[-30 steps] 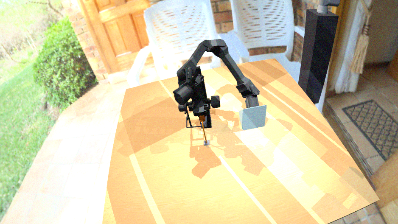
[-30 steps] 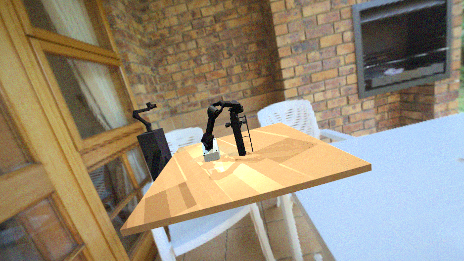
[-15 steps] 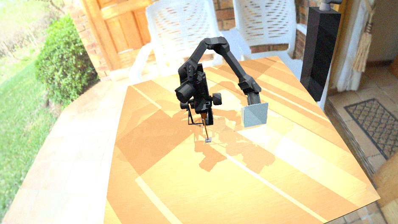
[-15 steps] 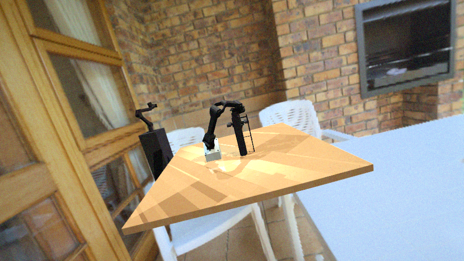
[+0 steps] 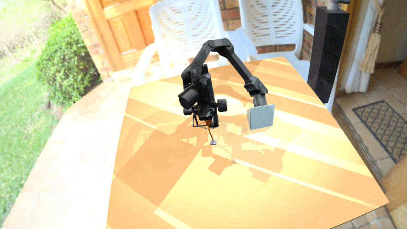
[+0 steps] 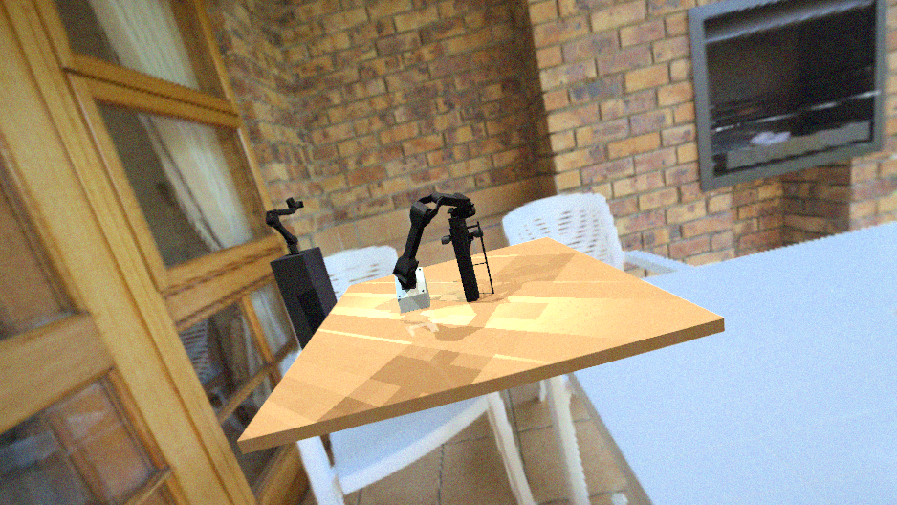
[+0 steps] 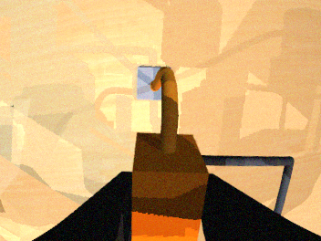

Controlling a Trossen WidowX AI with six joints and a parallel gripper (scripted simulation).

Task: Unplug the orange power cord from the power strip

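My gripper tip is 3 cm to the left of the orange plug. The rest, counted from my gripper tip: grey square: 16 cm below, 1 cm to the left.
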